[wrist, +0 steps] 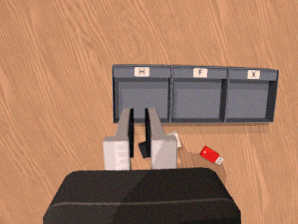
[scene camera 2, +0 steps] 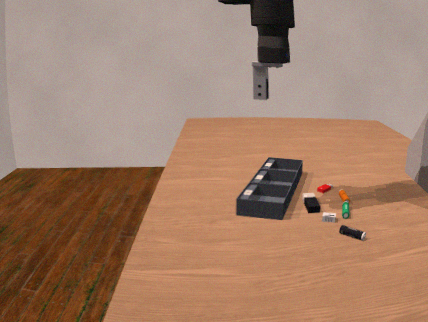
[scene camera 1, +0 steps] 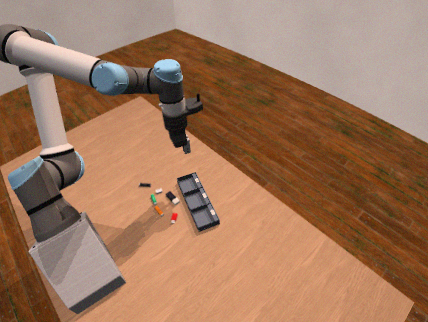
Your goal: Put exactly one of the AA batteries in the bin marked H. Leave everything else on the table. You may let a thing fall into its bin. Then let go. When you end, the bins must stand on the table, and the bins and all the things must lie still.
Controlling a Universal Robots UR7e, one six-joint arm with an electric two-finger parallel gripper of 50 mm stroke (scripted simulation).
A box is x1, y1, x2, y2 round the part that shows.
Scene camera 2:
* my gripper: [250, 0, 294, 99]
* dark three-compartment bin: [236, 157, 302, 219]
